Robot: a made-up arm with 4 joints.
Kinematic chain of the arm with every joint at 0, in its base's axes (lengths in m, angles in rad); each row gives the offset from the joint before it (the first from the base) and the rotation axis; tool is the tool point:
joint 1: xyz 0 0 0.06 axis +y
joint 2: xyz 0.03 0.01 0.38 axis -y
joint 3: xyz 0 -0.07 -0.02 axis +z
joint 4: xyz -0.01 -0.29 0 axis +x
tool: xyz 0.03 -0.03 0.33
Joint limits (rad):
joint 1: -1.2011..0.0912
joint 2: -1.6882..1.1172
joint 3: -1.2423..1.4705
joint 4: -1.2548..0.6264
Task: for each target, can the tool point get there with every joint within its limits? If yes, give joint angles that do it. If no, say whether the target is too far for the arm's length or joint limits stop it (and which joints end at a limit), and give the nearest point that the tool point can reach.
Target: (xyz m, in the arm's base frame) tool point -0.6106 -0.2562 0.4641
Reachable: yes | joints -0.7179 -0.0660 -0.9595 -0.0201
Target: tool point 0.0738 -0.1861 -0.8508
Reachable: no: joint limits stop it (at a limit: joint 1, joint 2, joint 3, joint 4) | nearest point -0.1897 -0.2427 -0.2787 | short by 0.632 m
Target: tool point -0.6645 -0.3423 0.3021
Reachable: yes | joints -0.7692 0.0822 -0.8900 0.3253
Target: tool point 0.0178 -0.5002 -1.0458
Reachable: no: too far | nearest point -0.1994 -0.2427 -0.2815 | short by 0.835 m
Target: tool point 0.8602 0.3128 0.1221
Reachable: no: joint limits stop it (at a limit: joint 1, joint 3, joint 4) | nearest point 0.5825 -0.0909 0.2315 | short by 0.502 m
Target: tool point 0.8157 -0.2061 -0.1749
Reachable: no: joint limits stop it (at a limit: joint 1, joint 4) | nearest point 0.4924 -0.1432 0.0879 | short by 0.421 m
